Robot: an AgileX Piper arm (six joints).
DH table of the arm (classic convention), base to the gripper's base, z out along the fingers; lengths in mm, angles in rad. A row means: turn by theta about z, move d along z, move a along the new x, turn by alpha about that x. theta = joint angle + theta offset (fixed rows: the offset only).
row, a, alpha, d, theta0
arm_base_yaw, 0, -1.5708, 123, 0
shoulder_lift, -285.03, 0, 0, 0.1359
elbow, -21.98, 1.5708, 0, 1.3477
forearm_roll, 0, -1.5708, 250.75, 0
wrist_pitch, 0, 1.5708, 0, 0
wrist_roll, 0, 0, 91, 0
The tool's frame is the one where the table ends.
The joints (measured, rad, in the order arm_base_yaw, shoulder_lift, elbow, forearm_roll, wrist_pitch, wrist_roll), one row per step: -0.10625, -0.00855, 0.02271, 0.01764, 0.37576, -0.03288; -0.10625, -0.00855, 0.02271, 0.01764, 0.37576, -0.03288; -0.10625, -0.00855, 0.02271, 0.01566, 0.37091, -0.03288; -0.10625, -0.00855, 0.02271, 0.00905, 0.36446, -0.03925; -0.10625, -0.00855, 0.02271, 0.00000, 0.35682, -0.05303; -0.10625, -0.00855, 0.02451, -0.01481, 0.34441, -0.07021; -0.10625, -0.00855, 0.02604, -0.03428, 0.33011, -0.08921; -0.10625, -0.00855, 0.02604, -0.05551, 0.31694, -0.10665; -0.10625, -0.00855, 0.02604, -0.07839, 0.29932, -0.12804; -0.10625, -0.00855, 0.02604, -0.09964, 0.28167, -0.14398; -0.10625, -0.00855, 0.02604, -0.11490, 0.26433, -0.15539; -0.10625, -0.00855, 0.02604, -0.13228, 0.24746, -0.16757; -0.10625, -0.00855, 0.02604, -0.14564, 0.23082, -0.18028; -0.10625, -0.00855, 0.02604, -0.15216, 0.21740, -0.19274; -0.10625, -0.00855, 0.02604, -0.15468, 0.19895, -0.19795
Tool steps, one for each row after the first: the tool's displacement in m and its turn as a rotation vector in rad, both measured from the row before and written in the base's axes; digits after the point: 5 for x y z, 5 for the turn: 0.00000, 0.00000, 0.00000, 0.00000, 0.00000, 0.00000; 0.00012, -0.00009, 0.00042, -0.00247, -0.00461, -0.00022; 0.00015, -0.00024, 0.00056, -0.01330, -0.00510, 0.00129; 0.00017, -0.00031, 0.00067, -0.02292, -0.00526, 0.00321; 0.00029, -0.00049, 0.00048, -0.03224, -0.00719, 0.00375; 0.00030, -0.00059, 0.00075, -0.03890, -0.00853, 0.00399; 0.00024, -0.00059, 0.00119, -0.03925, -0.00879, 0.00348; 0.00032, -0.00056, 0.00160, -0.04526, -0.01242, 0.00462; 0.00030, -0.00045, 0.00161, -0.03847, -0.01317, 0.00356; 0.00029, -0.00024, 0.00158, -0.02817, -0.01400, 0.00308; 0.00026, -0.00024, 0.00155, -0.03102, -0.01315, 0.00310; 0.00024, -0.00011, 0.00152, -0.02757, -0.01321, 0.00348; 0.00019, 0.00003, 0.00121, -0.02021, -0.01078, 0.00342; 0.00025, 0.00018, 0.00165, -0.00974, -0.01713, 0.00334
